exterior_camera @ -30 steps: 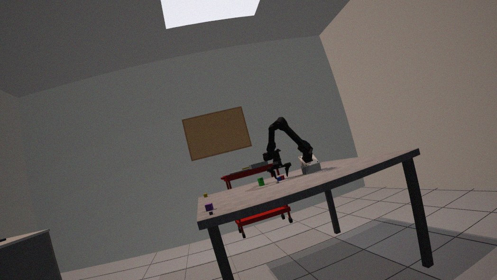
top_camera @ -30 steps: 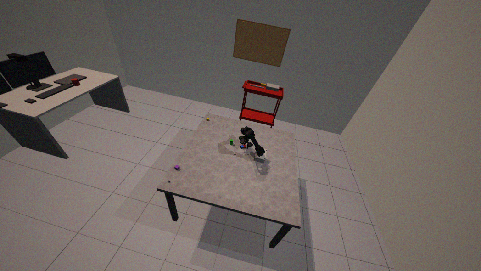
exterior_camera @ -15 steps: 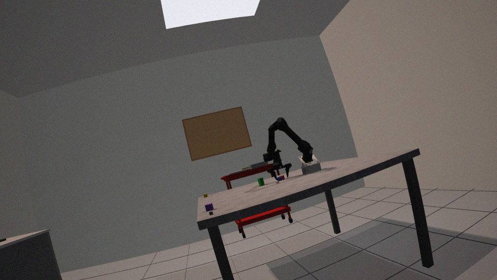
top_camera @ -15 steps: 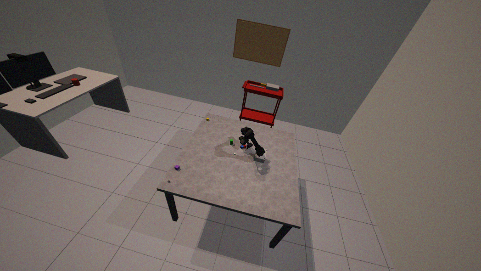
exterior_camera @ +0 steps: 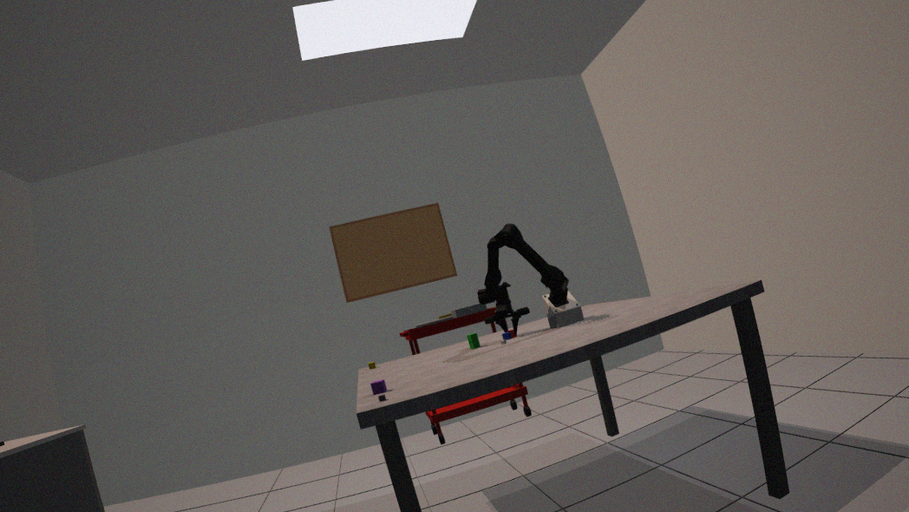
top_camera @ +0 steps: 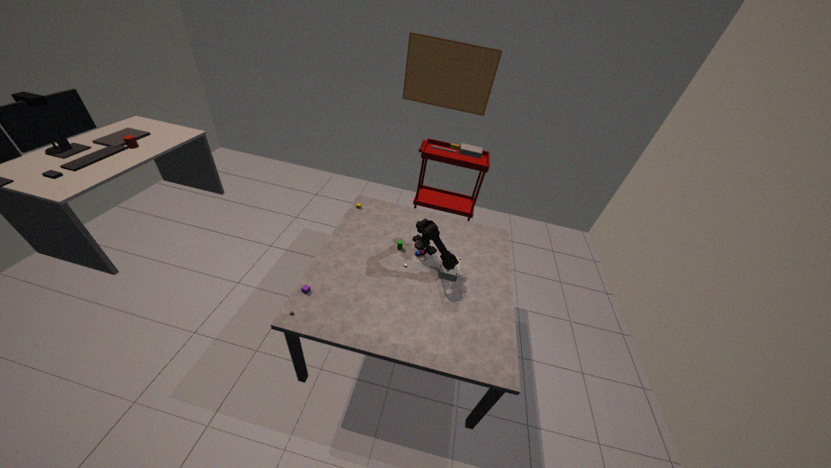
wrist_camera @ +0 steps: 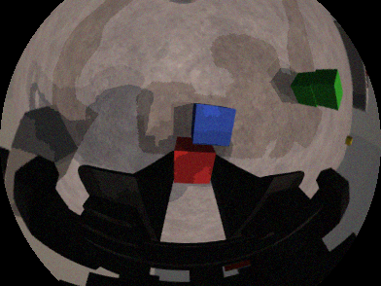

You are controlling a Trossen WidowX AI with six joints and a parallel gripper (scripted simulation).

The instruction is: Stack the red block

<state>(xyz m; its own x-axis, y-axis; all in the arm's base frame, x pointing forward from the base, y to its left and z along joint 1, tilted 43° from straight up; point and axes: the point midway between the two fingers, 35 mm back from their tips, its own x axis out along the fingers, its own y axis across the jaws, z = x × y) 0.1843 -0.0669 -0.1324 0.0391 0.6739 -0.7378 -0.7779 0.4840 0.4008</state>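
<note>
My gripper tip is 3 cm short of the blue block, 2 cm to the right of it and 1 cm below it. Also, from my gripper tip: red block 1 cm above; yellow block 58 cm ahead, 37 cm to the right, 1 cm above; small white piece 9 cm ahead, 15 cm to the left.
</note>
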